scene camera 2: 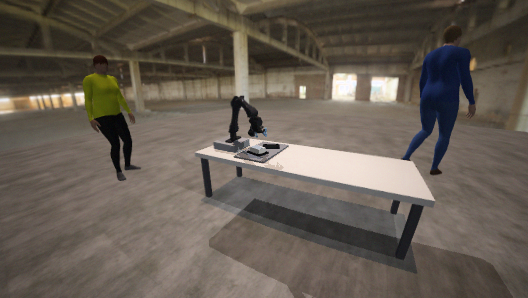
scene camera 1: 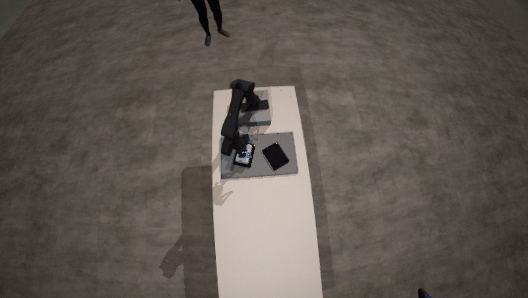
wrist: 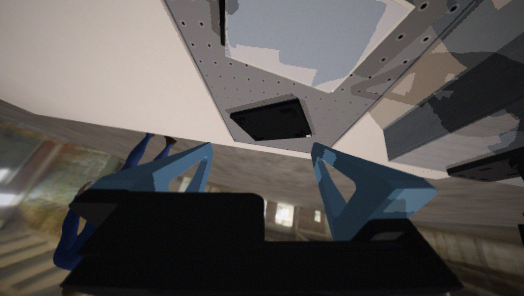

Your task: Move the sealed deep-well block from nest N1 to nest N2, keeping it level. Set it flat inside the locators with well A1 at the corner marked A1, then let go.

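Pixels of known places: gripper, between the fingertips: [scene camera 2: 261,136] [scene camera 1: 251,150] [wrist: 262,147]; arm's base, origin of its link: [scene camera 2: 233,139] [scene camera 1: 254,106].
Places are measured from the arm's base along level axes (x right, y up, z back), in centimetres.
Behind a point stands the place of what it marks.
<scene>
The white deep-well block [scene camera 1: 243,161] @(x 12.3, y -0.7, z -39.8 cm) [scene camera 2: 258,149] @(x 17.0, y -0.6, z -37.6 cm) [wrist: 305,42] @(x 11.0, y -0.6, z -33.2 cm) sits in black nest N1 on the grey perforated plate [scene camera 1: 286,141] @(x -19.2, y -6.0, z -28.1 cm) [wrist: 220,82] @(x 1.5, y -5.9, z -46.6 cm). My arm partly covers it in the first scene view, and its far part is cut off in the wrist view. Empty black nest N2 [scene camera 1: 276,156] @(x -10.1, y -4.8, z -38.3 cm) [scene camera 2: 271,146] @(x -7.9, y -4.8, z -38.9 cm) [wrist: 274,121] @(x -7.2, y -4.8, z -36.8 cm) lies beside it, turned at an angle. My gripper [scene camera 2: 261,133] @(x 6.5, y 7.8, z -35.8 cm) [wrist: 262,147] @(x 6.5, y 7.8, z -35.8 cm) is open, with blue fingers wide apart and nothing between them. It hangs above the plate near the block, not touching it. The A1 marks are too small to read.
The arm's grey base block [scene camera 1: 261,116] @(x -3.8, y -0.2, z -9.0 cm) [scene camera 2: 231,145] @(x 13.8, y -1.6, z -7.0 cm) [wrist: 425,135] @(x -2.3, y -1.7, z -12.7 cm) stands at the table's end, behind the plate. The white table [scene camera 1: 265,225] @(x 3.8, y -7.3, z -82.6 cm) [scene camera 2: 350,167] @(x 10.4, y -7.3, z -112.5 cm) extends away past the plate. A person in yellow [scene camera 2: 104,95] and one in blue [scene camera 2: 442,85] stand on the floor beyond the table.
</scene>
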